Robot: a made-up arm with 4 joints.
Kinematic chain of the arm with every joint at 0, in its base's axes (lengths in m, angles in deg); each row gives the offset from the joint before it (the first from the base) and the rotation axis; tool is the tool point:
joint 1: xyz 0 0 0.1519 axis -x
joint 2: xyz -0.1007 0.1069 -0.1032 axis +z
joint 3: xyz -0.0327 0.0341 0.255 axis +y
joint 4: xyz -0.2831 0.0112 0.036 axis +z
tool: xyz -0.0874 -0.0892 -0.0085
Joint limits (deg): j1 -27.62..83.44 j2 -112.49..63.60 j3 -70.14..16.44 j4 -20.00..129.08
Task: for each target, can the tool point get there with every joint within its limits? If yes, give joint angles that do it. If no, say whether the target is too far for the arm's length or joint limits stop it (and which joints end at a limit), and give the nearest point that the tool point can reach.
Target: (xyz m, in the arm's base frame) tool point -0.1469 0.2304 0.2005
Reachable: yes | joints -9.23 -75.39 -62.84 106.95
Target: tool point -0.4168 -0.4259 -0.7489
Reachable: no: too far | nearest point -0.2307 -0.0624 -0.2690 | short by 0.630 m
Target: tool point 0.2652 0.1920 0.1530
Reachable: no: joint limits stop it (at a limit: joint 2, joint 4) | nearest point -0.0030 0.2654 0.1534 | short by 0.278 m
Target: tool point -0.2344 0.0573 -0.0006
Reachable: yes | joints 72.60 -31.62 -61.05 101.46
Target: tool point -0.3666 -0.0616 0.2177
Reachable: yes | joints 64.08 24.28 -36.33 18.05
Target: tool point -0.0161 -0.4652 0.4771
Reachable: no: joint limits stop it (at a limit: joint 2, joint 3) | nearest point -0.1898 -0.2921 0.3561 | short by 0.273 m
